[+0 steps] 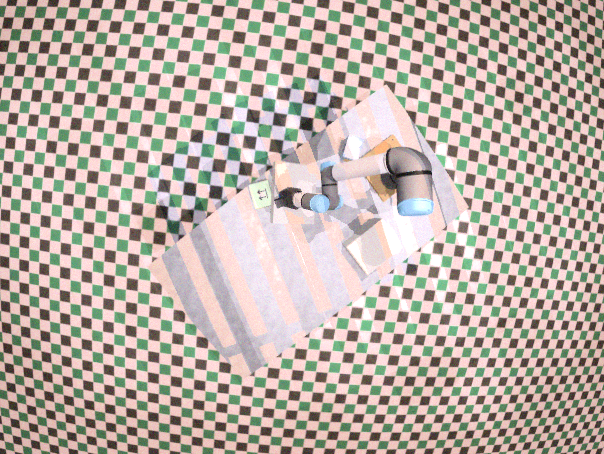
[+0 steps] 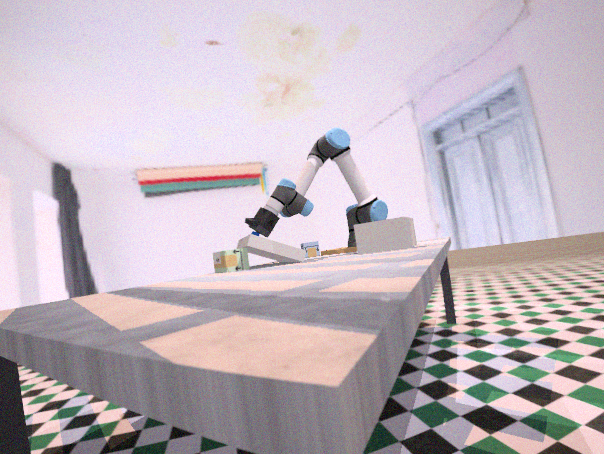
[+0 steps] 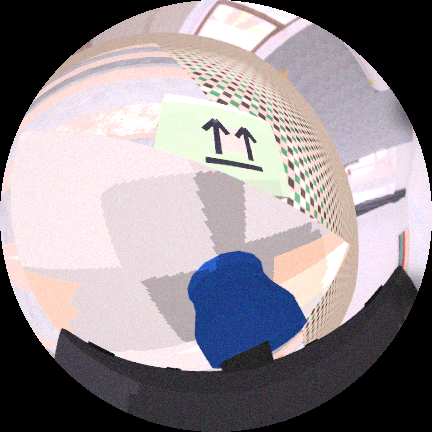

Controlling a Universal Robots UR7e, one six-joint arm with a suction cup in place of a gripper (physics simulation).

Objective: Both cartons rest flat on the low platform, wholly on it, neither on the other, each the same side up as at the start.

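Where they show: hand at its tool point: (image 3: pixel 227 267); arm's base at its link origin: (image 1: pixel 392 176).
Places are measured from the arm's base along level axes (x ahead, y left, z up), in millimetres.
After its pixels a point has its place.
A pale green carton (image 1: pixel 261 194) {y -281, x 704, z 65 mm} (image 2: pixel 230 260) {y -225, x 751, z 22 mm} (image 3: pixel 220 142) {y -265, x 699, z 66 mm} with two arrows on its top stands beside the high edge of a tilted pale slab (image 1: pixel 300 172) {y -278, x 465, z 59 mm} (image 2: pixel 272 249) {y -75, x 659, z 43 mm} (image 3: pixel 65 200). A small white-and-blue carton (image 1: pixel 353 147) {y -253, x 145, z 59 mm} (image 2: pixel 310 249) {y -214, x 196, z 18 mm} stands farther along the table. My suction gripper (image 1: pixel 279 201) {y -223, x 620, z 92 mm} (image 2: pixel 255 233) (image 3: pixel 227 285) is pressed against the slab near its raised end, its blue cup pushed back and skewed, and is shut on it. The slab's low end meets the table. What lies under it is hidden. I cannot tell for certain which piece is the low platform.
A flat orange board (image 1: pixel 385 192) {y 58, x 86, z 1 mm} (image 2: pixel 339 251) {y -67, x 139, z -13 mm} lies by the arm's base. A pale grey block (image 1: pixel 371 246) {y 259, x 336, z 96 mm} (image 2: pixel 382 236) {y 297, x 443, z 34 mm} stands near the table's opposite long edge. The green carton stands close to the edge of the striped table (image 1: pixel 250 300) {y 207, x 1092, z -24 mm} (image 2: pixel 280 345) {y 574, x 1384, z -24 mm}.
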